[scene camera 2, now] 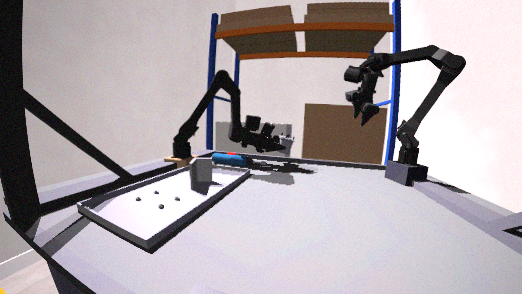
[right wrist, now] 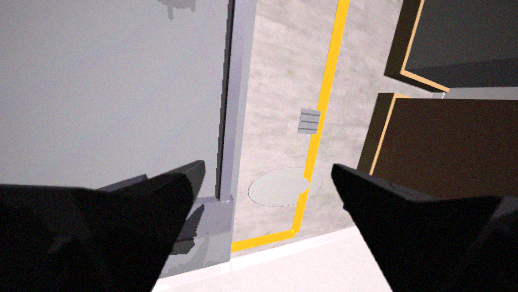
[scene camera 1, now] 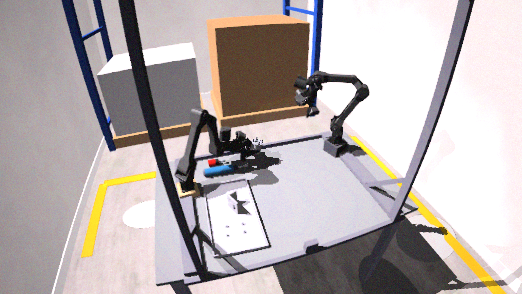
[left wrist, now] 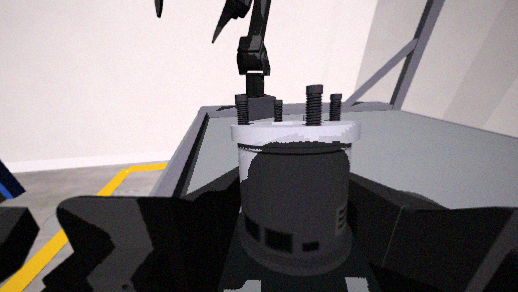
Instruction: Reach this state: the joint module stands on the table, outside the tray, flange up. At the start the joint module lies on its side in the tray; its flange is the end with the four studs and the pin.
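Where they show: left gripper, fingertip midpoint: (scene camera 2: 288, 147) (scene camera 1: 259, 147) (left wrist: 286, 172); right gripper, fingertip midpoint: (scene camera 2: 358, 121) (right wrist: 269, 167) (scene camera 1: 302, 112) (left wrist: 187, 31); left arm's base, origin of the base link: (scene camera 2: 181, 156) (scene camera 1: 187, 187); right arm's base, origin of the base link: (scene camera 2: 407, 163) (scene camera 1: 336, 141) (left wrist: 254, 95).
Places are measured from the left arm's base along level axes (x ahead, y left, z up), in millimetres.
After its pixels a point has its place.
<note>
The joint module (scene camera 1: 257, 143) @(x 412, y 73, z 92 mm) (scene camera 2: 287, 143) @(x 421, y 61, z 71 mm) (left wrist: 298, 195) @(x 387, y 101, z 73 mm) is a pale grey cylinder with a white flange and four dark studs. It is upright, flange up, near the table's back edge. My left gripper (scene camera 1: 253, 147) @(x 427, y 83, z 52 mm) (scene camera 2: 282, 146) @(x 427, y 83, z 52 mm) is shut on its body, with a finger on each side in the left wrist view. The module looks held above the table; its base is partly hidden by the fingers. It is outside the tray (scene camera 1: 259, 214) @(x 250, y -285, z -17 mm) (scene camera 2: 115, 228) @(x 146, y -439, z -24 mm). The flange's pin is not clear to see. My right gripper (scene camera 1: 307, 106) @(x 731, y 142, z 175 mm) (scene camera 2: 361, 119) @(x 731, y 142, z 175 mm) (right wrist: 269, 167) @(x 731, y 142, z 175 mm) is open and empty, high at the right.
A blue-handled tool (scene camera 1: 218, 171) @(x 180, y 53, z -2 mm) (scene camera 2: 229, 159) @(x 191, y 50, z -6 mm) and a red-handled tool (scene camera 1: 212, 162) @(x 172, y 142, z -4 mm) (scene camera 2: 231, 153) @(x 171, y 145, z 1 mm) lie behind the tray, near the left arm. A grey angled bracket (scene camera 1: 234, 202) @(x 170, y -225, z 38 mm) (scene camera 2: 201, 171) @(x 175, y -171, z 3 mm) and several small dark fasteners are in the tray.
</note>
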